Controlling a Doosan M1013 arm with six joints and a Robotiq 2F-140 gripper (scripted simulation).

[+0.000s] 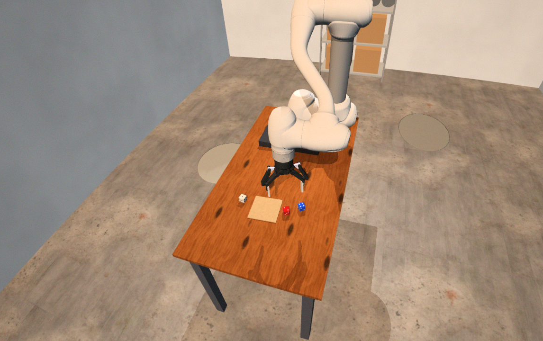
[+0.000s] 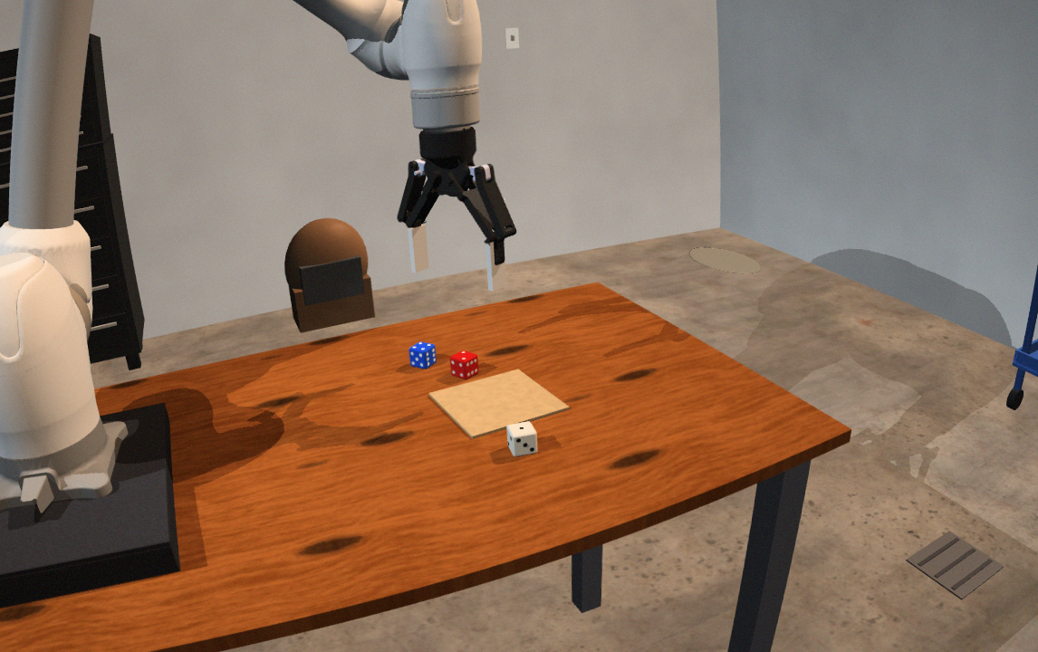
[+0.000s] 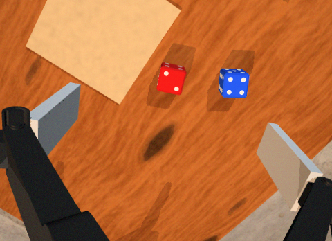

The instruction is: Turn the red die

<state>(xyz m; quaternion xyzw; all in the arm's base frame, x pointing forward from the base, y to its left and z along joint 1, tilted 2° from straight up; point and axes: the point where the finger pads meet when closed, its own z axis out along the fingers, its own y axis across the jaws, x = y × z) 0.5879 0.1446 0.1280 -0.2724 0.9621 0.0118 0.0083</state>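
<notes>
The red die lies 140 mm below my hand. The rest, counted from my hand: tan mat 150 mm below, 100 mm to the right, 20 mm ahead; then white die 230 mm to the right, 140 mm below, 10 mm ahead; then blue die 140 mm below, 60 mm to the left, 50 mm behind.
</notes>
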